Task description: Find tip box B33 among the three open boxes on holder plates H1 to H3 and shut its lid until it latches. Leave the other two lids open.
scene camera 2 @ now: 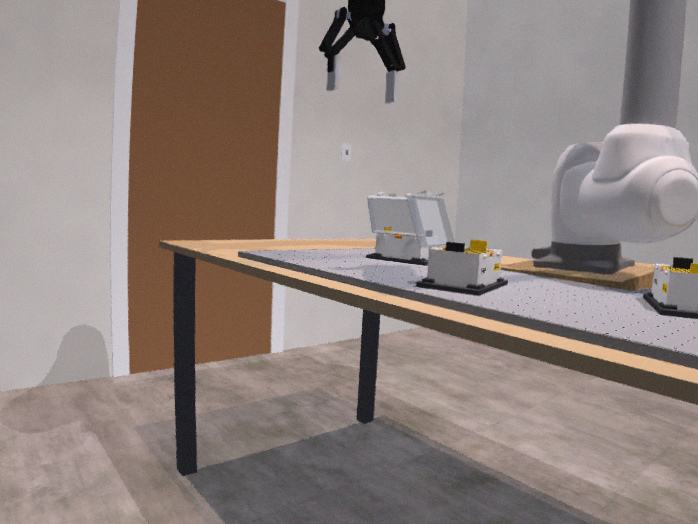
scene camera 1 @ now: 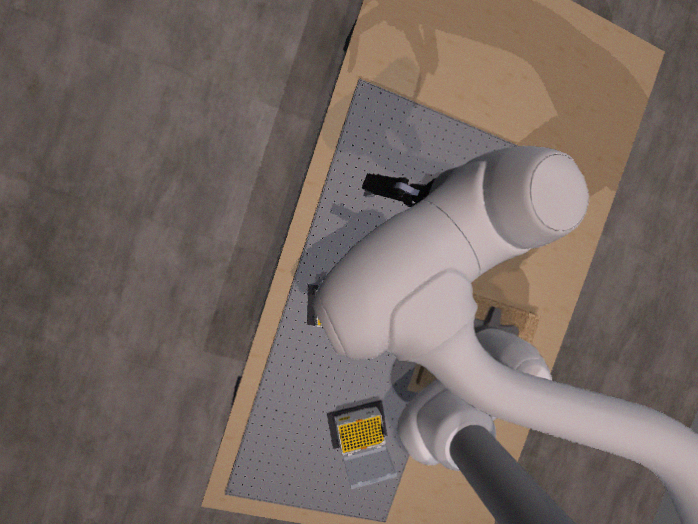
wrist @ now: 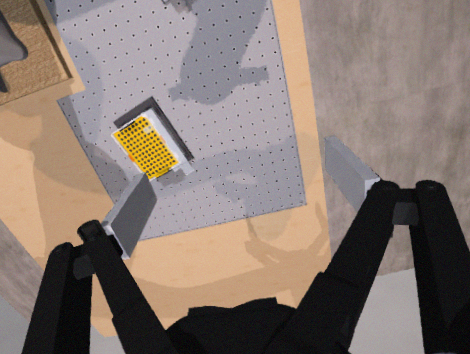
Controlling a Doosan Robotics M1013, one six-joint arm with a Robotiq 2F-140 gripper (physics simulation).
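Pixels of known places: gripper, fingertip midpoint: (scene camera 2: 362, 96) (scene camera 1: 403, 205) (wrist: 235, 170); arm's base at its link origin: (scene camera 2: 584, 265).
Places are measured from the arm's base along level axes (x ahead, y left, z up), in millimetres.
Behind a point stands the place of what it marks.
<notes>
My gripper (scene camera 1: 372, 189) (scene camera 2: 360, 95) @[x 439, y -305, z 325 mm] (wrist: 235, 170) @[x 439, y -305, z 325 mm] is open and empty, high above the table. In scene camera 2, a white tip box (scene camera 2: 394, 247) @[x 288, y -331, z 14 mm] stands at the far end, a second box (scene camera 2: 455, 269) @[x 494, y -17, z 16 mm] in the middle and a third (scene camera 2: 676, 287) @[x 363, y 276, z 22 mm] at the right edge. Two clear lids (scene camera 2: 390, 213) @[x 321, y -320, z 91 mm] (scene camera 2: 433, 217) @[x 431, y -116, z 92 mm] stand raised and overlap in that view. In scene camera 1, the near box (scene camera 1: 360, 434) @[x 298, y 281, z 40 mm] has its clear lid (scene camera 1: 369, 469) @[x 266, y 348, z 87 mm] folded back; the arm hides most of the middle box (scene camera 1: 312, 304) @[x 502, y -24, z -9 mm] and the far one. The wrist view shows a box (wrist: 147, 147) @[x 246, y -330, z 40 mm] ahead of the left finger. Box numbers are unreadable.
The boxes stand on dark holder plates (scene camera 1: 332, 429) (scene camera 2: 478, 289) (wrist: 173, 128) on a grey perforated board (scene camera 1: 293, 389) @[x 493, y 214, z -17 mm] (scene camera 2: 541, 304) @[x 471, y 121, z -18 mm] (wrist: 235, 115) @[x 429, y -339, z -17 mm]. The board lies on a wooden table (scene camera 1: 592, 169) @[x -208, y -589, z -30 mm] (scene camera 2: 214, 248) @[x 494, y -795, z -30 mm] (wrist: 200, 265) @[x 185, y -733, z -30 mm]. The arm's base (scene camera 2: 586, 256) @[x 74, y 30, z 28 mm] stands on a wooden block behind the boxes.
</notes>
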